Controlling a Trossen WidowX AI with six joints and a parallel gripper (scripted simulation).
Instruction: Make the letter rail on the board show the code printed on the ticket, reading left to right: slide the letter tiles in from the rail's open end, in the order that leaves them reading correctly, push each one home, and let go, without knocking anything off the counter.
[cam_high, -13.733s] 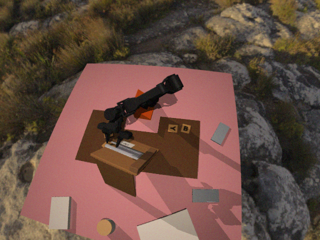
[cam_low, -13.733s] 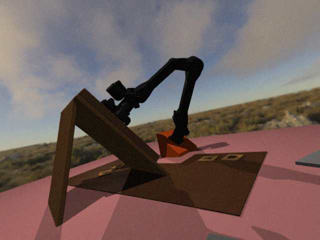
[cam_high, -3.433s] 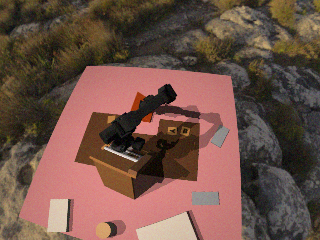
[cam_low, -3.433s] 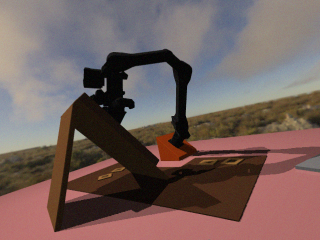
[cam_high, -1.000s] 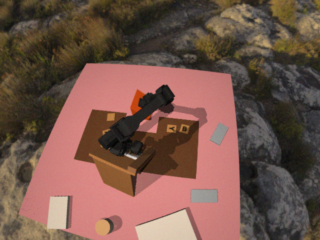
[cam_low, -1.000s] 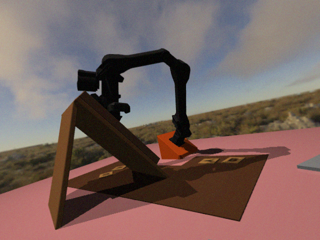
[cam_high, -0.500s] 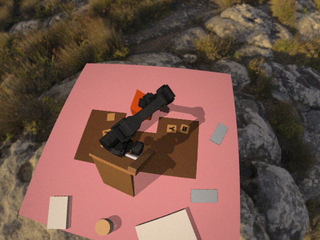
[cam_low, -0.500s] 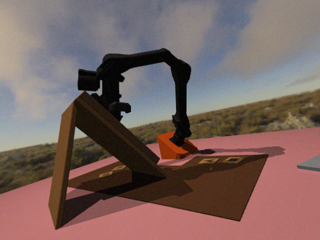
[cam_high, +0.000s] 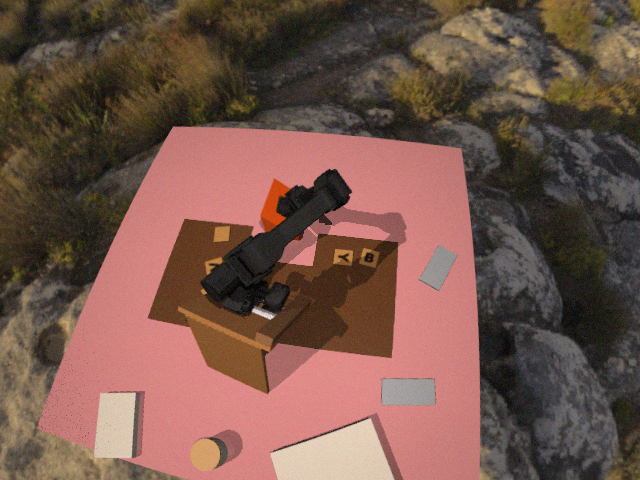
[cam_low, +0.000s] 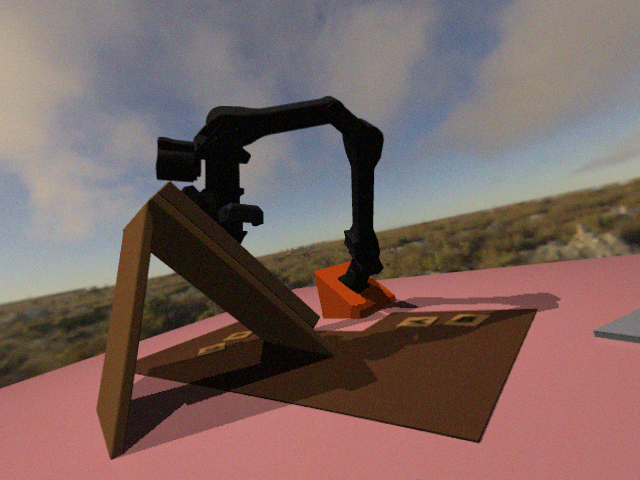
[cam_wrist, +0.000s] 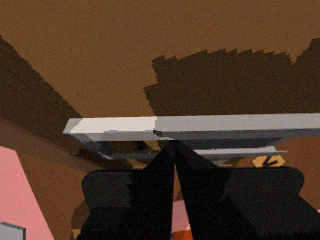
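My gripper tip is now 7 cm past the white ticket, 4 cm to the left of it and 8 cm above it. Also, from my gripper tip: brown mat 17 cm behind, 16 cm below; white block 39 cm ahead, 37 cm to the right, 15 cm below.
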